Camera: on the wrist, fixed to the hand. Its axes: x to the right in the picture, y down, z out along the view.
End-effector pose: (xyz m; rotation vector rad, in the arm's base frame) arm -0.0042 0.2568 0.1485 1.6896 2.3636 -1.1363
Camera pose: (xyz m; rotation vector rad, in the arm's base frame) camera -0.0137 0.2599 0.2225 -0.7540 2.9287 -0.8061
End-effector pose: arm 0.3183 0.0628 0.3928 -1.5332 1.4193 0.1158
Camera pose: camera 0.3208 0.0342 0.4617 -2.2646 -0.4067 -0.2119
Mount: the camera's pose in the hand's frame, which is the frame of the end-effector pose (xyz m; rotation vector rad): -0.0240 -0.0474 -0.0525 -0.3412 -0.4987 -1.5536
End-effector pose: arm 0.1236 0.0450 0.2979 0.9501 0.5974 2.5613
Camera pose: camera 0.1133 0.0607 0.2256 0.5371 0.4186 0.9442
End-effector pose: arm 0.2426 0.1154 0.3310 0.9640 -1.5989 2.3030
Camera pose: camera 0.2628 0.1864 0.3422 1.7869 -0.6572 0.7329
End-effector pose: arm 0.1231 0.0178 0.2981 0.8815 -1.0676 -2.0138
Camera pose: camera 0.1664 0.0363 0.2401 -0.7477 0.0013 2.3218
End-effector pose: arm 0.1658 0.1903 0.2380 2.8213 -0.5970 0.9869
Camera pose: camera 0.1368 0.2530 0.2664 2.1256 1.1571 -0.1275
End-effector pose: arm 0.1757 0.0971 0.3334 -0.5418 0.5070 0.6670
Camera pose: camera 0.1784 0.0232 0.3227 -0.8599 -0.5498 -0.6300
